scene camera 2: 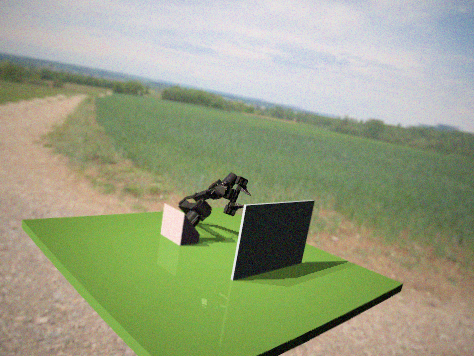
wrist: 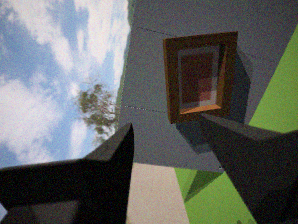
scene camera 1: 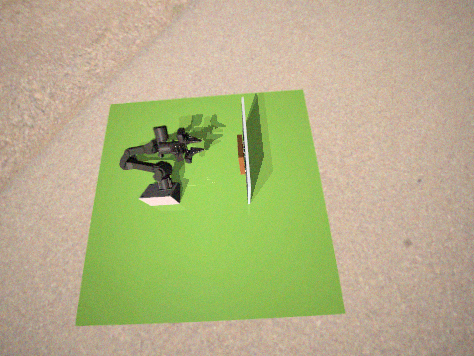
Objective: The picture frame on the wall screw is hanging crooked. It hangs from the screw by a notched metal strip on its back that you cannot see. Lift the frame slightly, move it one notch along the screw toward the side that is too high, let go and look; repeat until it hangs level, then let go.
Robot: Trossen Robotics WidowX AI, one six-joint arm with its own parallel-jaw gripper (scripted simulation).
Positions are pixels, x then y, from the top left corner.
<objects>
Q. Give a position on a picture frame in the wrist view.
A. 199, 69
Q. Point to a wall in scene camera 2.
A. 272, 236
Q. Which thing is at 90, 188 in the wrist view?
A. My gripper.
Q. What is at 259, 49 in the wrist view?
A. A wall.
</objects>
